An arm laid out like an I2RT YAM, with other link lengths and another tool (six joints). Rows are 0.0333 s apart.
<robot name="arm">
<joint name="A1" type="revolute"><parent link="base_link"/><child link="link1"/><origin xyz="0 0 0.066"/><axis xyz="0 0 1"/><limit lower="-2.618" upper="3.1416"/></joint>
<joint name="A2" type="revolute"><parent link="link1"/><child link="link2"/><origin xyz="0.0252 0.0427 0.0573" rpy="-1.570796 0 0"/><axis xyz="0 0 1"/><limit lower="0" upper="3.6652"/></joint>
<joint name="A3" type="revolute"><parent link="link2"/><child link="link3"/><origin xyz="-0.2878 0 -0.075" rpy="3.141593 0 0"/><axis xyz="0 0 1"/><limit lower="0" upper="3.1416"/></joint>
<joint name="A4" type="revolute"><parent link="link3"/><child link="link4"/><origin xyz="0.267 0.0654 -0.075"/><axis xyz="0 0 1"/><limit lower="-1.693" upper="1.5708"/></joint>
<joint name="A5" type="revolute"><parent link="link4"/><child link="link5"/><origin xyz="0.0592 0.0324 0.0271" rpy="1.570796 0 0"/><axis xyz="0 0 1"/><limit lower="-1.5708" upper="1.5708"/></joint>
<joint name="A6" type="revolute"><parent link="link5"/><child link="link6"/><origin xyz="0.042 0 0.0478" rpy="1.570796 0 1.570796"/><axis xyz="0 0 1"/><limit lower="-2.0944" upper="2.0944"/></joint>
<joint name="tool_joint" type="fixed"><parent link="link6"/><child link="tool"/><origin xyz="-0.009 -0.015 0.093" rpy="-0.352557 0 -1.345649"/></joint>
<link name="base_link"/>
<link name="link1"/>
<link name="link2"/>
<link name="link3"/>
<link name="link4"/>
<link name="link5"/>
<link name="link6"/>
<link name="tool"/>
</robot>
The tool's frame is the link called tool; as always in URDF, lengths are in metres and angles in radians.
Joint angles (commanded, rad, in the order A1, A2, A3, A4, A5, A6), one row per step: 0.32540, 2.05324, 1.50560, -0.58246, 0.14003, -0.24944; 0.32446, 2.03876, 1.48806, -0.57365, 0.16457, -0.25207; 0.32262, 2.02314, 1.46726, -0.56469, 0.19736, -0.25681; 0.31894, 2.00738, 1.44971, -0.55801, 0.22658, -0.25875; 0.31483, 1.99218, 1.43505, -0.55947, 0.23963, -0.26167; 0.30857, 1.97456, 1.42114, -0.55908, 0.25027, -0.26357; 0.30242, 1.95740, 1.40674, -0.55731, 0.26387, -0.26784; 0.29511, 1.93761, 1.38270, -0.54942, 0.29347, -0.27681; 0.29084, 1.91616, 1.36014, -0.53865, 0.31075, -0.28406; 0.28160, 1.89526, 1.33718, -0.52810, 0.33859, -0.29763; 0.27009, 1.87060, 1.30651, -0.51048, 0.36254, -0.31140; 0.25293, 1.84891, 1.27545, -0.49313, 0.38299, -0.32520; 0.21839, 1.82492, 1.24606, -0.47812, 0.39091, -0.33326; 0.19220, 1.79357, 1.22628, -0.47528, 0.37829, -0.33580; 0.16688, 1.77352, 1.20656, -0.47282, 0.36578, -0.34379; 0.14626, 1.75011, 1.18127, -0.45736, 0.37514, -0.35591
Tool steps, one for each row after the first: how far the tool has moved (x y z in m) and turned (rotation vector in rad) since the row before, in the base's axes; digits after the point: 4 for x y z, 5 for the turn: -0.0017, -0.0045, 0.0017, -0.02035, -0.01250, -0.00912; -0.0021, -0.0063, 0.0013, -0.02900, -0.01281, -0.01185; -0.0016, -0.0066, 0.0023, -0.02431, -0.01280, -0.01475; -0.0029, -0.0049, 0.0021, -0.01282, -0.00253, -0.00729; -0.0022, -0.0054, 0.0035, -0.00875, -0.00664, -0.00929; -0.0022, -0.0056, 0.0032, -0.01233, -0.00750, -0.00850; -0.0031, -0.0086, 0.0019, -0.02864, -0.01005, -0.01286; -0.0031, -0.0054, 0.0030, -0.01558, -0.01254, -0.00595; -0.0027, -0.0089, 0.0028, -0.02821, -0.01264, -0.01070; -0.0035, -0.0096, 0.0022, -0.02432, -0.01403, -0.01138; -0.0034, -0.0116, 0.0006, -0.02253, -0.00909, -0.01569; -0.0025, -0.0175, 0.0015, -0.00873, -0.00885, -0.03188; -0.0036, -0.0109, 0.0060, 0.01231, -0.01118, -0.01787; -0.0038, -0.0102, 0.0011, 0.00690, 0.00137, -0.01258; -0.0036, -0.0107, 0.0022, -0.01222, -0.01124, -0.01571
